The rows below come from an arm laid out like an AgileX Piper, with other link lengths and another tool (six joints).
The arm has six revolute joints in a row. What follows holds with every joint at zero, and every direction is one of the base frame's.
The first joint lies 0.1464 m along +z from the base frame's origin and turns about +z.
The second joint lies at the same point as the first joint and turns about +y.
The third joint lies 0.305 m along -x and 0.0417 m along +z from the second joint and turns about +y.
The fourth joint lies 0.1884 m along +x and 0.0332 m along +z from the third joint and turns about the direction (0.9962, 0, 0.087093).
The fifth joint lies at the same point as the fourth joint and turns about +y.
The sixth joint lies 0.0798 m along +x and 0.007 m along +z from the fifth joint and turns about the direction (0.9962, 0, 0.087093).
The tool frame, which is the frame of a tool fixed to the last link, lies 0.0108 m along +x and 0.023 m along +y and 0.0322 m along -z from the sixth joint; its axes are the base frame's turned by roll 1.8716, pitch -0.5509 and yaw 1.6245 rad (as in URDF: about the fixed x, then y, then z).
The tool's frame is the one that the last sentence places.
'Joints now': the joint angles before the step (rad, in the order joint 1, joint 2, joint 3, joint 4, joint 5, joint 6). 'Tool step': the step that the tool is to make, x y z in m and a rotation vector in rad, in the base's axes. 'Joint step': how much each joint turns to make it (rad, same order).
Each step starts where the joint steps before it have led.
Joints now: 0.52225 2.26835 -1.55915 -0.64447 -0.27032 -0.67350
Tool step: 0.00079 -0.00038 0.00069 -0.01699 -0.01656 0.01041
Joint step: 0.00000 -0.00001 0.00000 0.00211 -0.00174 -0.02788
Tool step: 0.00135 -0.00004 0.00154 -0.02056 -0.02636 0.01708
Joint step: 0.00001 0.00001 -0.00151 0.00014 -0.00640 -0.03664
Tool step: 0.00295 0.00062 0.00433 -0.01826 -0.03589 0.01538
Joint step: -0.00001 0.00000 -0.01370 -0.00004 -0.00255 -0.03787
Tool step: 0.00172 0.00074 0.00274 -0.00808 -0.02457 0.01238
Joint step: -0.00001 -0.00001 -0.00705 -0.00004 -0.00773 -0.02381
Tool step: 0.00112 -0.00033 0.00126 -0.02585 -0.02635 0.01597
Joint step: 0.00001 0.00001 -0.00001 -0.00001 -0.00384 -0.04003
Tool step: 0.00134 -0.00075 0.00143 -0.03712 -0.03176 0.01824
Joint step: 0.00000 -0.00001 0.00002 0.00001 0.00000 -0.05216
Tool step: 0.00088 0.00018 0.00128 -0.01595 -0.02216 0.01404
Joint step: 0.00000 0.00000 -0.00004 -0.00001 -0.00751 -0.02974
